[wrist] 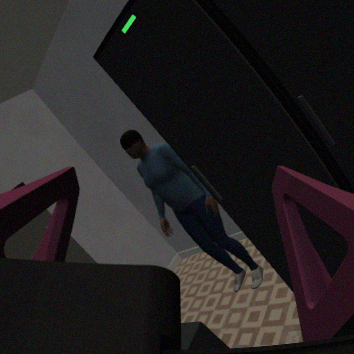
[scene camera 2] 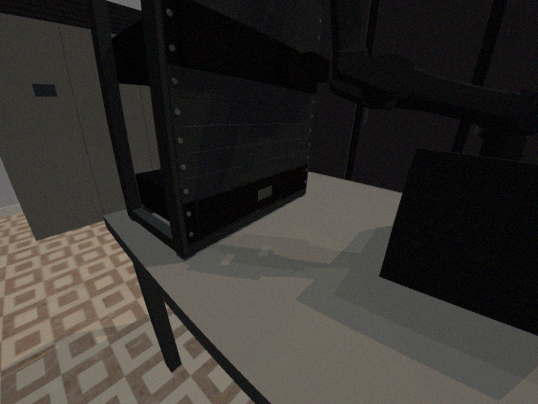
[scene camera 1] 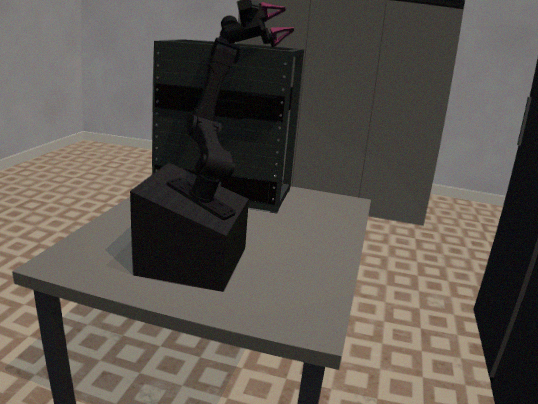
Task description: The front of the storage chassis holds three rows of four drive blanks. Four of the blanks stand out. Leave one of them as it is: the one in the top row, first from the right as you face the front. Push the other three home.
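Seen in the pictures: gripper, fingertip midpoint: (wrist: 175, 177) (scene camera 1: 289, 18); arm's base, origin of the base link: (scene camera 2: 493, 177) (scene camera 1: 200, 199).
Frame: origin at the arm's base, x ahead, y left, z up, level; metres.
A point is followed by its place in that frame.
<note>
The rack (scene camera 1: 296, 125) {x 0.742, y 0.019, z 0.086 m} (scene camera 2: 159, 125) {x 0.390, y 0.459, z 0.061 m} stands on the table. A black unit (scene camera 1: 172, 97) {x 0.369, y 0.365, z 0.194 m} (scene camera 2: 225, 47) {x 0.374, y 0.343, z 0.188 m} crosses its upper part, and a second black unit (scene camera 1: 257, 189) {x 0.458, y 0.040, z -0.113 m} (scene camera 2: 225, 207) {x 0.389, y 0.346, z -0.114 m} sits at its bottom. Which one is the storage chassis is too dark to tell, and single drive blanks cannot be made out. A dark block (scene camera 2: 315, 67) {x 0.400, y 0.070, z 0.202 m} stands out at the far end of the upper unit in scene camera 2. My gripper (scene camera 1: 289, 19) {x 0.395, y -0.051, z 0.497 m} (wrist: 175, 177) {x 0.395, y -0.051, z 0.497 m} is open and empty, above the top of the rack in scene camera 1. Its pink fingers point away from the rack's front in the wrist view.
The arm's dark pedestal (scene camera 1: 180, 245) {x -0.126, y -0.022, z -0.082 m} (scene camera 2: 465, 235) {x 0.006, y 0.156, z -0.070 m} stands on the table (scene camera 1: 300, 280) {x 0.072, y -0.289, z -0.198 m} (scene camera 2: 240, 320) {x 0.190, y 0.439, z -0.198 m} in front of the rack. The arm hides part of the rack's front in scene camera 1. A person (wrist: 172, 175) stands on the floor beside a tall dark cabinet (wrist: 210, 100). Grey cabinets (scene camera 1: 340, 100) stand behind the rack.
</note>
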